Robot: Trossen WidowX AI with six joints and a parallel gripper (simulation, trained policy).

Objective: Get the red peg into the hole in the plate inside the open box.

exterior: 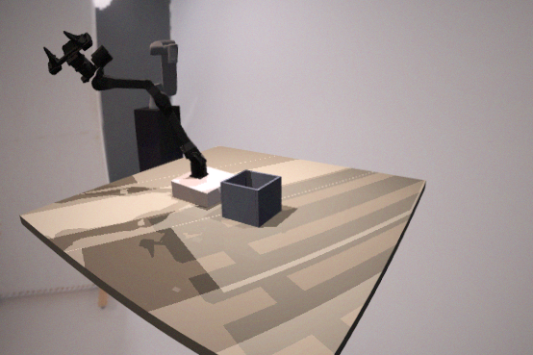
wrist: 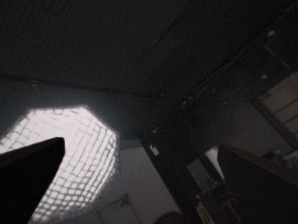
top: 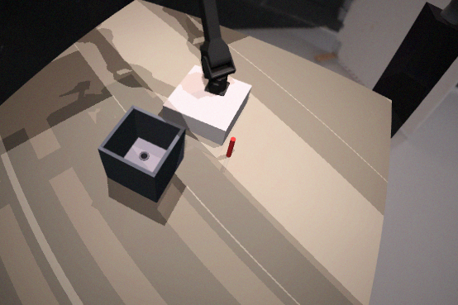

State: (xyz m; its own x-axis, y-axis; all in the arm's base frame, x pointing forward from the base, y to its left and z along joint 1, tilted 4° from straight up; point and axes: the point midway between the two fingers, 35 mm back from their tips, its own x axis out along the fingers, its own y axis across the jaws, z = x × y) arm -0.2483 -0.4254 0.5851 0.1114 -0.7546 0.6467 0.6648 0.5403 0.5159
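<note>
Now: the red peg 400 mm ahead of my gripper tip, 590 mm to the left of it and 630 mm below it. The rest, counted from my gripper tip: pale plate: 530 mm ahead, 390 mm to the left, 620 mm below.
</note>
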